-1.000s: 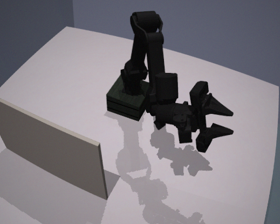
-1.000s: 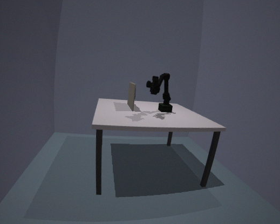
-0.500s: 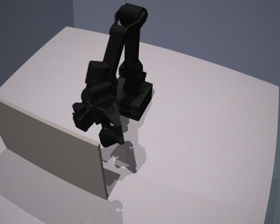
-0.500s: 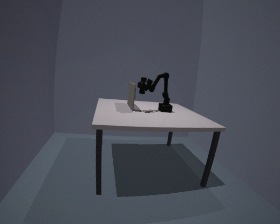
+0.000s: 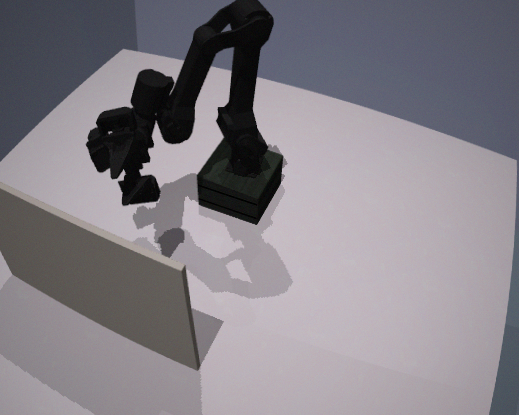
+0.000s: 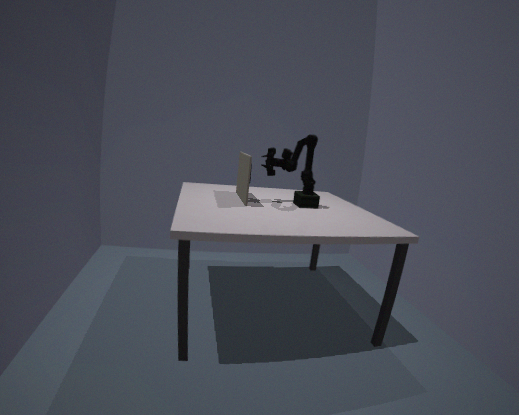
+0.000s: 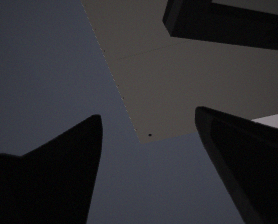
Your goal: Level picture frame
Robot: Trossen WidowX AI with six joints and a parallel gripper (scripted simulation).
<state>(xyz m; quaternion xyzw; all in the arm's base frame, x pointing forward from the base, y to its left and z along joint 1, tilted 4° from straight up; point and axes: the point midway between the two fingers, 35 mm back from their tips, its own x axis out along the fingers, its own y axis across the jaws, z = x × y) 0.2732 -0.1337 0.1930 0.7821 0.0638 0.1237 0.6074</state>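
Now: gripper tip 120 mm above the picture frame, 80 mm short of it and 70 mm to the left of it. From my gripper tip the other things lie so: wall panel (120 mm below, 90 mm ahead, 70 mm to the right).
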